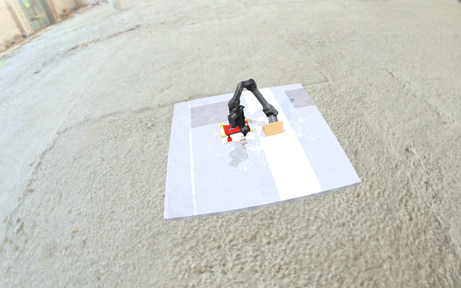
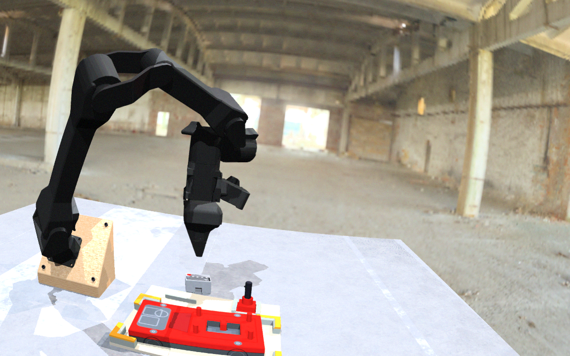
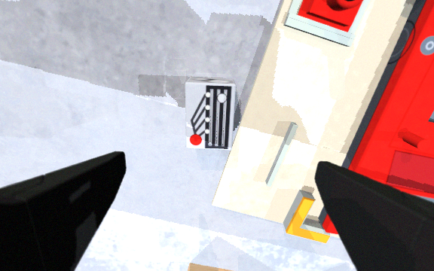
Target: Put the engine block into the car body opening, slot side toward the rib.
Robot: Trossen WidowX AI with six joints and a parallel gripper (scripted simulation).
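Now: the engine block 80 mm below my gripper tip. From my gripper tip the other things lie so: cream base plate: 150 mm to the right, 80 mm below, 40 mm ahead.
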